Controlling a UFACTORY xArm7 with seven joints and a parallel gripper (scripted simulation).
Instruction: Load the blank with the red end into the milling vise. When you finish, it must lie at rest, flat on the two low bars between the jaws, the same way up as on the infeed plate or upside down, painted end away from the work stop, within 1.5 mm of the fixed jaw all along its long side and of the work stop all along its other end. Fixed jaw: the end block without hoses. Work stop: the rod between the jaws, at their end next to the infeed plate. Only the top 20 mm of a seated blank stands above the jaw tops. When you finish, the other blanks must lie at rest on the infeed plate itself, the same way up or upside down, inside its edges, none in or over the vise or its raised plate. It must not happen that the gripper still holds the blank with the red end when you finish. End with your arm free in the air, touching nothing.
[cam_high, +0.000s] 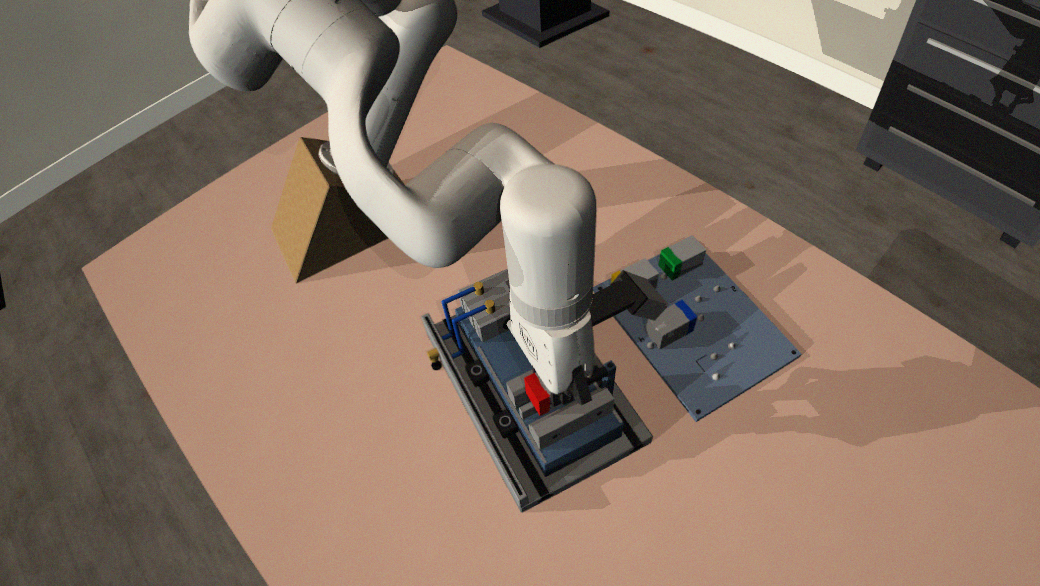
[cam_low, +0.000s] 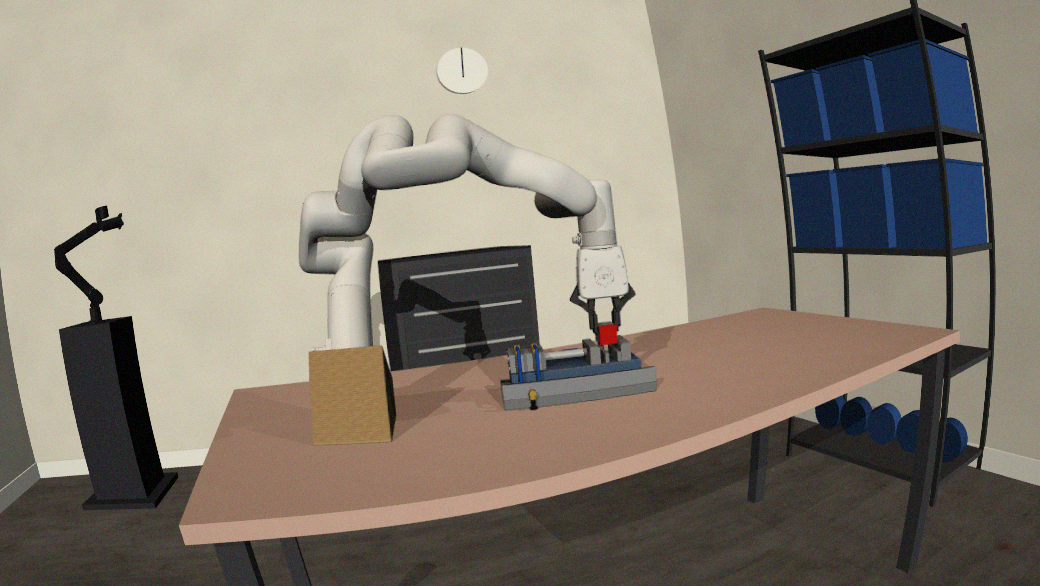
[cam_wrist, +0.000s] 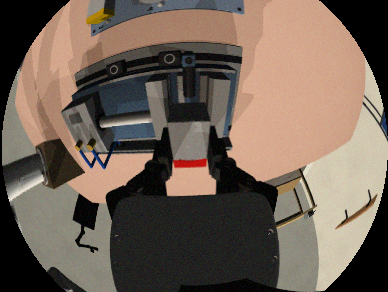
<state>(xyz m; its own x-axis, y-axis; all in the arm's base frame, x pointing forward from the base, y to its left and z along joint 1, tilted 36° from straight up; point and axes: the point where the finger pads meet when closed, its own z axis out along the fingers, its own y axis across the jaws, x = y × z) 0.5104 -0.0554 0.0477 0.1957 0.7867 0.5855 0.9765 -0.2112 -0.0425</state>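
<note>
Now: hand 3 cm short of the fixed jaw and 6 cm above it. From my hand the other things lie so: blue-ended blank (22 cm to the left, 11 cm below); dark work stop (1 cm ahead, 5 cm to the left, 5 cm below); hosed block (16 cm behind, 4 cm to the left, 6 cm below).
</note>
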